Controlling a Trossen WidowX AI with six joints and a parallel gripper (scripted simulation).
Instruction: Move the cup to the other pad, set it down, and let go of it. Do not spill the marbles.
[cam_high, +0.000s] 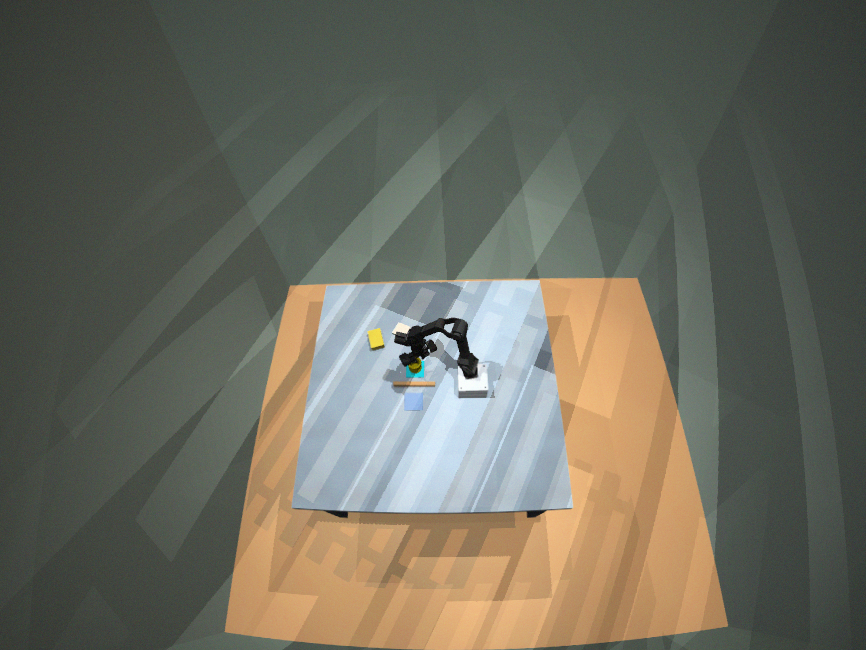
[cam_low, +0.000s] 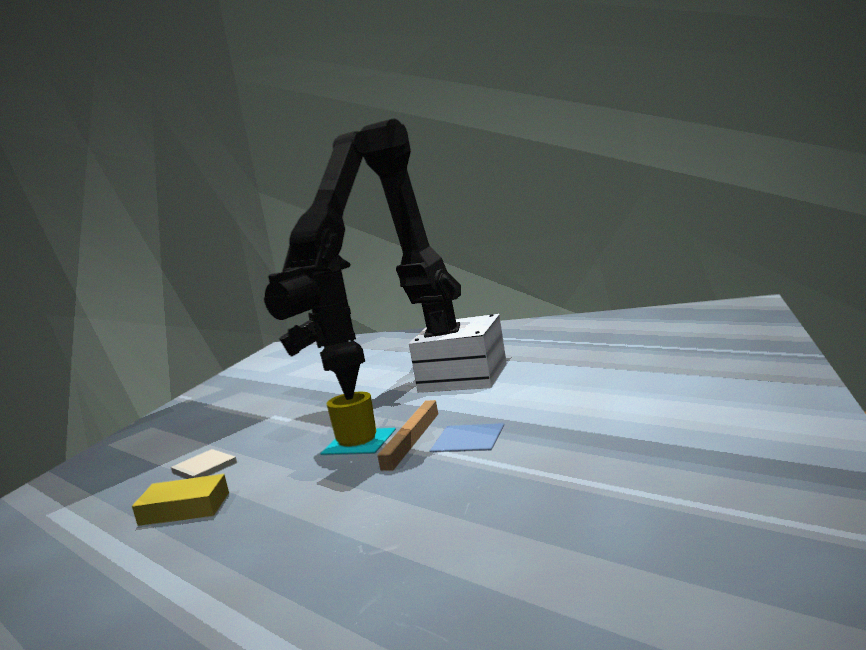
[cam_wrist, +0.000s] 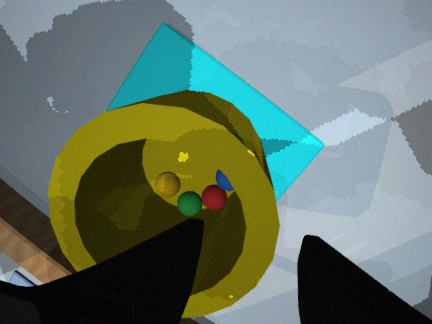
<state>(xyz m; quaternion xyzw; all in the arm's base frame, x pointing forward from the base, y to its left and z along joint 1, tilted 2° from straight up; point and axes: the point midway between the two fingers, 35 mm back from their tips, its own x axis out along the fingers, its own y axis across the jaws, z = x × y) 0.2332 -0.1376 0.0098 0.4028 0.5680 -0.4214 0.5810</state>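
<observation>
My gripper tip is 30 mm above the yellow cup, 20 mm short of it and 10 mm to the right of it. Also, from my gripper tip: orange marble: 50 mm below, 30 mm ahead, 20 mm to the left; then cyan pad: 80 mm below, 30 mm ahead, 10 mm to the left; then green marble: 50 mm below, 20 mm to the left, 20 mm ahead.
</observation>
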